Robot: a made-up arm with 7 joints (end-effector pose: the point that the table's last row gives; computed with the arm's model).
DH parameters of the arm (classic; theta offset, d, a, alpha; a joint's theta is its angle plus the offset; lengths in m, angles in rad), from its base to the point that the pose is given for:
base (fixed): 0 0 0 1.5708
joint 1: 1.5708 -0.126 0 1.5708
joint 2: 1.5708 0 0 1.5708
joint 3: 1.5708 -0.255 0 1.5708
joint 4: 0 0 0 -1.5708
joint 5: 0 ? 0 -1.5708
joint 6: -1.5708 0 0 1.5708
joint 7: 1.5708 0 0 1.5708
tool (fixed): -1.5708 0 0 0
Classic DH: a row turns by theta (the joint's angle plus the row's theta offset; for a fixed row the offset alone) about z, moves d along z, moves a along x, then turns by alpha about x.
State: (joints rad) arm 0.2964 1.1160 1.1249 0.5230 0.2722 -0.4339 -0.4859
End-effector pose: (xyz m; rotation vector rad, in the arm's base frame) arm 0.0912 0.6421 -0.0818 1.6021 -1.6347 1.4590
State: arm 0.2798 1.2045 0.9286 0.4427 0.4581 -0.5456 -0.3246
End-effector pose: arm 0.0980 0.6482 -0.0679 1.5363 -1.8027 1.2034
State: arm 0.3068 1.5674 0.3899 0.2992 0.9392 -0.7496 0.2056
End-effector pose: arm 0.0670 0.6620 0.0539 1.4766 -2.0510 0.3465
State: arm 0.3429 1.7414 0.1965 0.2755 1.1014 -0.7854 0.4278
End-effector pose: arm 0.0380 0.6535 0.1269 1.4877 -2.0295 -0.0074
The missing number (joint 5, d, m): -0.294
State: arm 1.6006 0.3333 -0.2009 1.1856 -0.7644 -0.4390 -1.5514
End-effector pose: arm 0.3550 0.1942 0.2777 -0.8398 1.9760 -1.0695
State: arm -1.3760 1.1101 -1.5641 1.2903 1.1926 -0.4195 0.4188
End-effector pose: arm -0.3946 0.3017 -0.0798 -0.8064 0.9229 0.0930
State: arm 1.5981 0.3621 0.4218 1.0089 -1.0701 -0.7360 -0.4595
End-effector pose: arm 0.3425 0.3671 0.2364 -1.6489 2.4054 -0.2301
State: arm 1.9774 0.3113 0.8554 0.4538 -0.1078 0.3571 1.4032
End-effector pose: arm 0.3932 0.3777 0.2613 -1.1933 -2.3694 -0.7185
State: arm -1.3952 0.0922 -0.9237 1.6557 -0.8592 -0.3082 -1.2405
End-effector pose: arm -0.2159 -0.0855 -0.2177 0.1703 -1.1166 -0.1513
